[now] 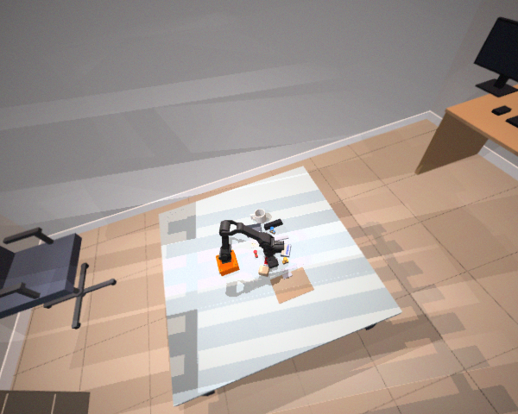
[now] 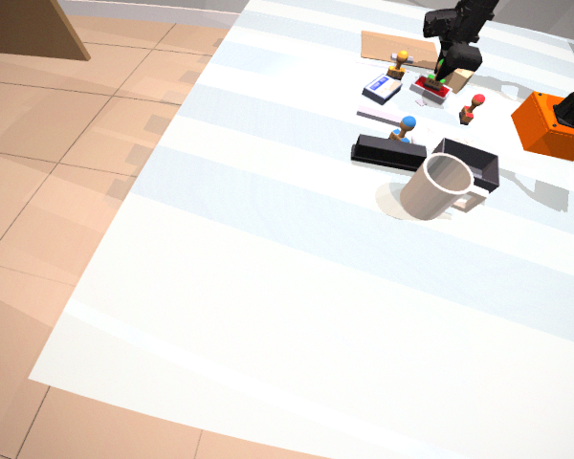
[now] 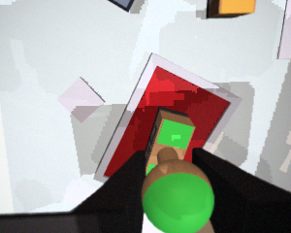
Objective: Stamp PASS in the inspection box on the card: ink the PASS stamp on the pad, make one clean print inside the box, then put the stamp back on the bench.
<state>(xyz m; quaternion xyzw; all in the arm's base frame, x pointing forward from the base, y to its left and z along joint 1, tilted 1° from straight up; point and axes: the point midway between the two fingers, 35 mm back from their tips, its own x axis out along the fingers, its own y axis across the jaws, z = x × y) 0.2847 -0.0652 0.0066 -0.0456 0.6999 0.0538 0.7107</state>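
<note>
The green-knobbed stamp lies right at my gripper tip. From my gripper tip the other things lie so: box 60 mm to the right, 60 mm behind, 20 mm below; red ink pad 30 mm below; yellow-knobbed stamp 90 mm ahead, 20 mm to the right, 20 mm below.
</note>
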